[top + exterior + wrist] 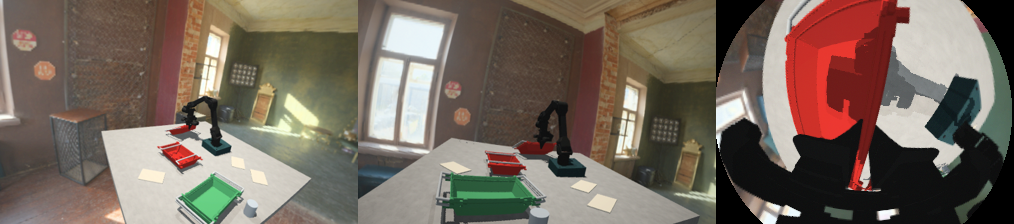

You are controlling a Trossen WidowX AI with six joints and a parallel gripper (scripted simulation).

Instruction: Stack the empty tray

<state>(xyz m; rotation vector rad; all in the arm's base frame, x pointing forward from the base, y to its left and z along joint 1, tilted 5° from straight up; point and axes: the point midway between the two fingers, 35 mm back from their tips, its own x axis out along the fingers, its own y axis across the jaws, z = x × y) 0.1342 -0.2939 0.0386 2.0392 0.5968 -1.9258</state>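
The red tray is 4 cm ahead of my gripper tip, 7 cm to the right of it and 1 cm below it.
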